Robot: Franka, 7 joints.
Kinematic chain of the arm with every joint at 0, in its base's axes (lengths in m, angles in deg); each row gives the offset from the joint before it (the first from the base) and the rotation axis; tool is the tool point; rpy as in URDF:
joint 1: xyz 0 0 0.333 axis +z
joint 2: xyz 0 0 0 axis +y
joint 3: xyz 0 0 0.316 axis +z
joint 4: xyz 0.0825 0 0 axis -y
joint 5: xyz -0.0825 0 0.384 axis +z
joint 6: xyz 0 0 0 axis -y
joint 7: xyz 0.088 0 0 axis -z
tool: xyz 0 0 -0.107 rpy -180 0 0
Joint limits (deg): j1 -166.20..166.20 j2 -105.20..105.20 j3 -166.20..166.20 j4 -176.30..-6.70 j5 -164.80..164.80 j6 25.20..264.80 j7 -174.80..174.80
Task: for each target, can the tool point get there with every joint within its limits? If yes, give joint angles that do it. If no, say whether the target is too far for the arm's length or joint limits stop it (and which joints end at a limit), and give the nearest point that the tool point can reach.
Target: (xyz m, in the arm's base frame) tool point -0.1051 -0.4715 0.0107
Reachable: yes | joints 16.12 -71.35 -133.86 -120.01 59.08 130.87 113.42
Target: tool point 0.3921 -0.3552 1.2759
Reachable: no: too far | nearest point 0.3111 -0.2818 1.0812 | short by 0.223 m
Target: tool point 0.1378 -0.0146 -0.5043
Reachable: no: joint limits stop it (at a limit: joint 2) | nearest point 0.1709 -0.0181 -0.3490 | short by 0.159 m
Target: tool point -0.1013 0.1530 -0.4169
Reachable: no: joint limits stop it (at a limit: joint 2) | nearest point -0.1073 0.1620 -0.3533 | short by 0.065 m
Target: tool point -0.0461 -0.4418 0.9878
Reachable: yes | joints 46.54 -29.98 -91.08 -20.50 13.99 86.79 7.51
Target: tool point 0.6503 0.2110 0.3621
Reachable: yes | joints -129.76 -75.58 92.77 -46.56 -134.99 231.60 -2.42
